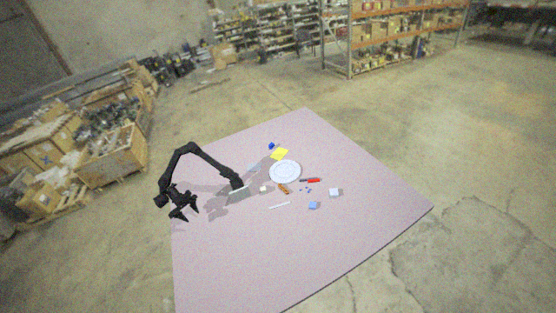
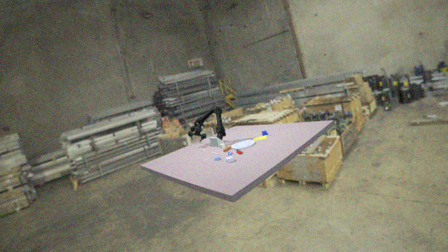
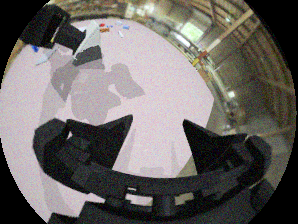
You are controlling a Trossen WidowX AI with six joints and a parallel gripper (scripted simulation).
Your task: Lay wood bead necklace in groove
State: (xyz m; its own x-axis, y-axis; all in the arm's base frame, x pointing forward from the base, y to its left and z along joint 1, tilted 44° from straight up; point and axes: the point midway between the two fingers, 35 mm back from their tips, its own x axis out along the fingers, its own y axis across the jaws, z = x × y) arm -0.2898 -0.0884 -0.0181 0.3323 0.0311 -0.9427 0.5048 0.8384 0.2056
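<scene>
The cream cube is 42 cm ahead of my gripper tip, 4 cm to the left of it and 3 cm below it. From my gripper tip the other things lie so: white stick 47 cm ahead, 8 cm to the right, 4 cm below; blue block 63 cm ahead, 17 cm to the right, 4 cm below; grey plate 41 cm ahead, 27 cm to the left, 4 cm below.
</scene>
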